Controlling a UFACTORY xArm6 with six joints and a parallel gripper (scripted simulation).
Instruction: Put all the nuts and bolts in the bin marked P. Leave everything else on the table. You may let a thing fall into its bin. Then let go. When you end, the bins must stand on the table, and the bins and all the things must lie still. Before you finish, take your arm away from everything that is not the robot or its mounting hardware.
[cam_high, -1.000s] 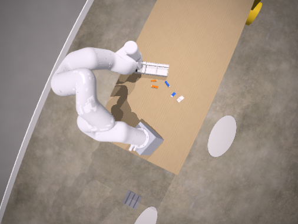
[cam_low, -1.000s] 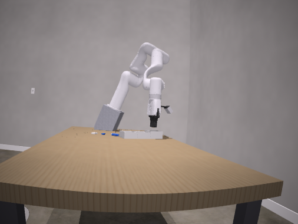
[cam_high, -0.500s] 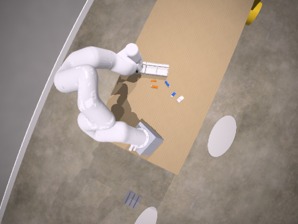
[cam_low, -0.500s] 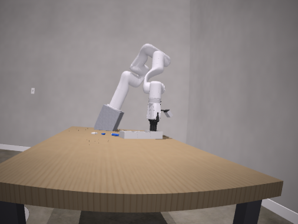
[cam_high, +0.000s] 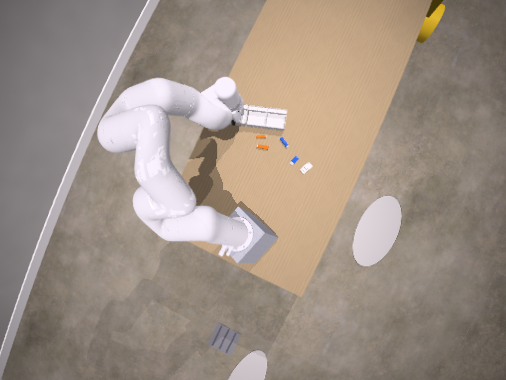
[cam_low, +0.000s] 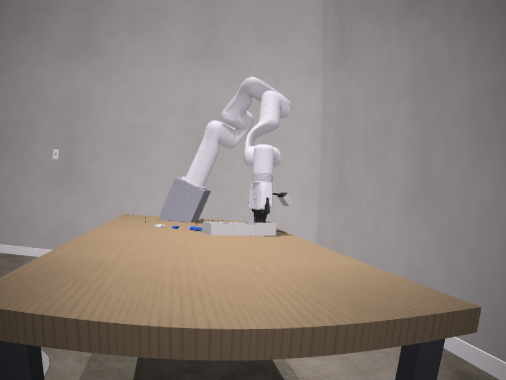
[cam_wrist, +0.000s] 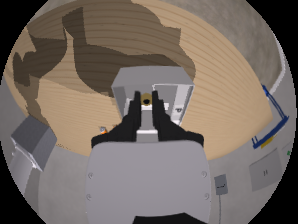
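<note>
My hand is 20 mm above the brass-coloured fastener. The rest, counted from my hand: bin (80 mm to the right, 30 mm ahead, 20 mm below); then long blue stick (230 mm to the right, 30 mm below, 20 mm behind); then blue usb stick (300 mm to the right, 80 mm behind, 40 mm below).
</note>
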